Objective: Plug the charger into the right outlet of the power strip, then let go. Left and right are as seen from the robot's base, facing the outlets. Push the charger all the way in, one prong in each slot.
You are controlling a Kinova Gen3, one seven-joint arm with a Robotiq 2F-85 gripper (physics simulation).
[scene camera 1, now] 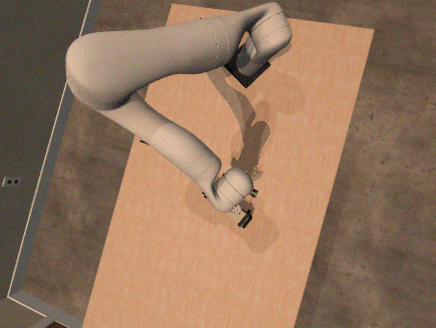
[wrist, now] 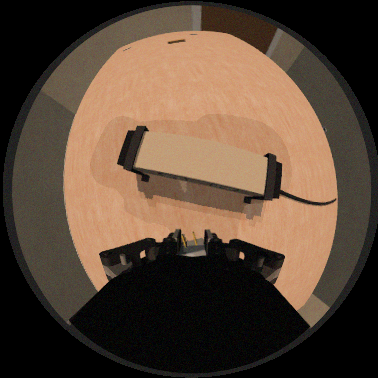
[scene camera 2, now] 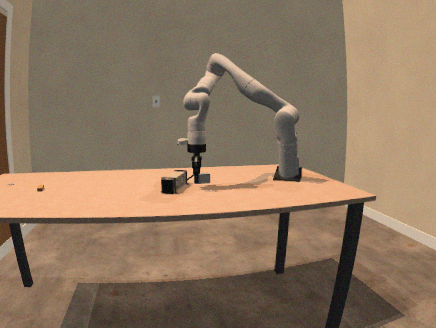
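Pixels of known places: gripper, fingertip midpoint: (wrist: 192,236) (scene camera 2: 196,182); arm's base, origin of the base link: (scene camera 1: 247,63) (scene camera 2: 288,172).
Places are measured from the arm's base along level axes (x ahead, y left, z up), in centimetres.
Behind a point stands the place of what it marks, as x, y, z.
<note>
The charger (scene camera 2: 204,178) @(40.4, 18.2, 1.7) (wrist: 192,249) @(43.0, 17.0, 2.9) is a grey block with two brass prongs, which point toward the power strip in the wrist view. My gripper (scene camera 2: 196,179) @(43.5, 17.1, -0.3) (wrist: 192,236) @(43.5, 17.1, -0.3) is shut on it, low over the table and apart from the strip. The power strip (scene camera 2: 175,176) @(52.1, 19.1, 2.8) (wrist: 200,161) @(52.3, 16.1, 2.8) has a beige top and black end caps. It lies slanted ahead of the prongs in the wrist view. Its outlet face is seen at a steep angle, so the slots cannot be made out. In scene camera 1 the arm hides the gripper, the charger and much of the strip (scene camera 1: 245,219) @(53.8, 24.0, 3.3).
A black cord (wrist: 310,201) @(46.4, -8.5, -2.1) leaves the strip's right end in the wrist view. A small orange block (scene camera 2: 40,188) @(113.3, 25.4, -1.6) lies far off on the table (scene camera 2: 100,200) @(79.3, 36.2, -2.8). The robot's base (scene camera 2: 288,174) @(1.2, 4.8, 0.2) stands at the other end.
</note>
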